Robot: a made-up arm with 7 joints.
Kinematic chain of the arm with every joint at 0, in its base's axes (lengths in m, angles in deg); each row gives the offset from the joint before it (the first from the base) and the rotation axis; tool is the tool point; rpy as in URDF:
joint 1: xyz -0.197 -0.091 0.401 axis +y
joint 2: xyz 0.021 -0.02 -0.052 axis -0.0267 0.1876 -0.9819
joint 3: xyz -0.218 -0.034 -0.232 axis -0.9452 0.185 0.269
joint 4: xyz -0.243 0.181 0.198 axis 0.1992 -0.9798 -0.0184
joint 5: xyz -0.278 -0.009 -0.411 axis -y
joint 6: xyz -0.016 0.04 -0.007 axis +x
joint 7: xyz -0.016 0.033 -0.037 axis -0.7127 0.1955 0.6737
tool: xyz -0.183 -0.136 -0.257 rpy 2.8 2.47 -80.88
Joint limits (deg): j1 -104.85..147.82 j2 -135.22..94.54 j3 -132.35..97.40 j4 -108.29..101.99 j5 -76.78..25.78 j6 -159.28..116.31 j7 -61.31..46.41
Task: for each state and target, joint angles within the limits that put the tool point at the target. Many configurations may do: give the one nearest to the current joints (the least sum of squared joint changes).
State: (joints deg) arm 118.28 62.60 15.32 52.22 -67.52 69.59 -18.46
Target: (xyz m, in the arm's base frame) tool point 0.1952 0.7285 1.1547
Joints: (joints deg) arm 147.82 45.53 34.42 10.59 -66.56 52.14 -2.95
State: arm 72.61 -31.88 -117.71 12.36 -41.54 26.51 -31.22
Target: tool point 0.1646 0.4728 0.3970
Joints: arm 98.55 15.04 -108.17 35.03 -24.25 17.57 -28.60
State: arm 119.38 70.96 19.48 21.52 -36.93 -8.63 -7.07
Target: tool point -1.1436 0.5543 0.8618
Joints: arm 73.50 46.58 21.98 18.74 -21.81 1.52 -27.39
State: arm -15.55 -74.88 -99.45 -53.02 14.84 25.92 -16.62
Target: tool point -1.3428 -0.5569 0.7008
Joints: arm 18.05 -38.40 -99.07 -54.26 10.43 25.96 -18.84
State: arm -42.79 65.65 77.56 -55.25 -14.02 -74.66 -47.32
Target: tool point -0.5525 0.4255 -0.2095
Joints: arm -83.10 41.45 72.63 -26.79 -29.12 -100.17 -28.47
